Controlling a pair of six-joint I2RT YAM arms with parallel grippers.
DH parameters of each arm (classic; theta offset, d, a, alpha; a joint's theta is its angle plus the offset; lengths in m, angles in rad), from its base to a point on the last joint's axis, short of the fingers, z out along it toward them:
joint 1: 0 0.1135 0.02 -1.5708
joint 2: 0 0 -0.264 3.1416
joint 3: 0.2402 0 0.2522 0
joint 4: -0.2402 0 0.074 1.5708
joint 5: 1.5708 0 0 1.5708
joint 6: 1.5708 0.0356 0 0
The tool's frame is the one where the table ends.
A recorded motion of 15 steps. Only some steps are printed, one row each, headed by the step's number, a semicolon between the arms.
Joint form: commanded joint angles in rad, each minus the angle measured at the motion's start. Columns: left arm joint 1, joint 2, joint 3, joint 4, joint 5, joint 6; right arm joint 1, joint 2, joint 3, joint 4, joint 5, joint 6.
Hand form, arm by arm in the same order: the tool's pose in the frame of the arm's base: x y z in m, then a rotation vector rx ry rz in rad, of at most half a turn. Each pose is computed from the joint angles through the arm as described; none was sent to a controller.
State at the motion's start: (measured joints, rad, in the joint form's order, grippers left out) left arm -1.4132 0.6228 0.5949 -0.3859 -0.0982 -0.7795; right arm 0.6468 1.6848 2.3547 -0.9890 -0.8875 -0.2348
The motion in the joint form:
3: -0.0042 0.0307 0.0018 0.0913 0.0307 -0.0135; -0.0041 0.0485 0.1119 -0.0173 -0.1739 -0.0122
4: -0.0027 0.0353 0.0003 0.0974 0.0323 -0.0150; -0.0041 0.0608 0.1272 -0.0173 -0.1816 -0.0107
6: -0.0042 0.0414 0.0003 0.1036 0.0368 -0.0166; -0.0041 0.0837 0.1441 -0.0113 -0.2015 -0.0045
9: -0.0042 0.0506 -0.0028 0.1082 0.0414 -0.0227; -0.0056 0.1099 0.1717 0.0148 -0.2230 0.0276
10: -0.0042 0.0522 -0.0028 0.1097 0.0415 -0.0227; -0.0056 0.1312 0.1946 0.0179 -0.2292 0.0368
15: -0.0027 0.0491 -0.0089 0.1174 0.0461 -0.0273; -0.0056 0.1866 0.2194 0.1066 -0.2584 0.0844
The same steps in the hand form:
3: 0.0270 -0.1589 0.2823 0.6250 2.1048 -1.3367; 0.2155 0.2002 0.5579 -1.4255 1.2183 1.2411
4: 0.0273 -0.1599 0.2817 0.6232 2.1061 -1.3379; 0.2174 0.2018 0.5581 -1.4286 1.2118 1.2478
6: 0.0271 -0.1612 0.2815 0.6271 2.1077 -1.3431; 0.2225 0.2060 0.5563 -1.4361 1.2048 1.2696
9: 0.0272 -0.1630 0.2796 0.6276 2.1191 -1.3432; 0.2277 0.2098 0.5576 -1.4312 1.1922 1.2974
10: 0.0273 -0.1633 0.2795 0.6277 2.1192 -1.3432; 0.2317 0.2129 0.5570 -1.4304 1.1915 1.3071
15: 0.0273 -0.1631 0.2786 0.6239 2.1185 -1.3524; 0.2479 0.2255 0.5539 -1.4260 1.1556 1.3390

